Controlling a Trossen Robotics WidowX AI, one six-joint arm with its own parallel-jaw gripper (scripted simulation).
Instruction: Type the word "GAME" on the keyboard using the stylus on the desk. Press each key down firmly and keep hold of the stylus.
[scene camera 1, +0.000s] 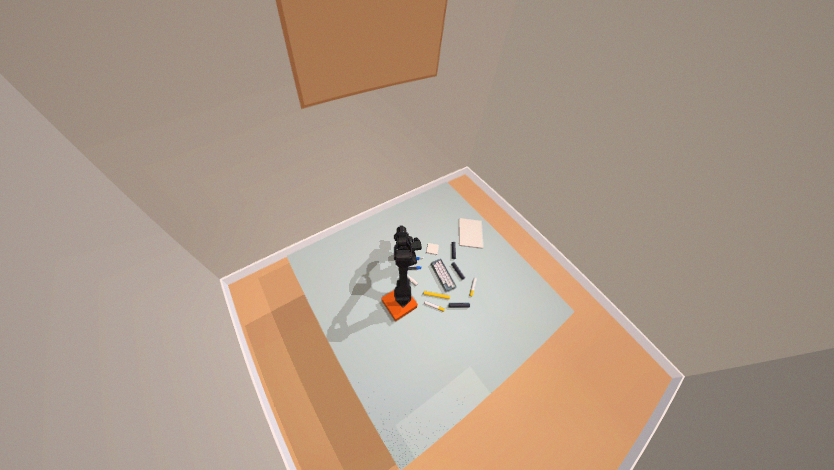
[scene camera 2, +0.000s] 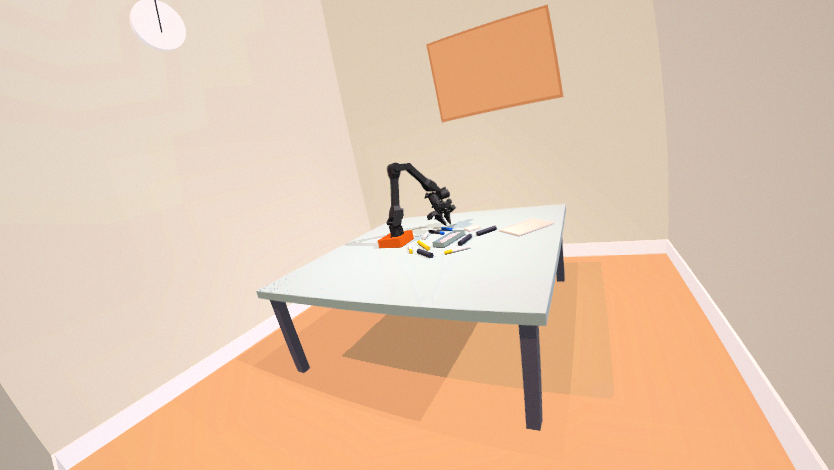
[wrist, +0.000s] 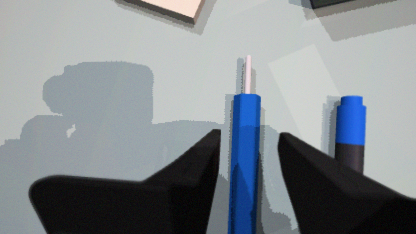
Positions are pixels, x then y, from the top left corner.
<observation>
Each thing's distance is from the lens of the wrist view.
my gripper (wrist: 249, 138): 0.11 m
blue-capped dark marker (wrist: 351, 115): 0.15 m
</observation>
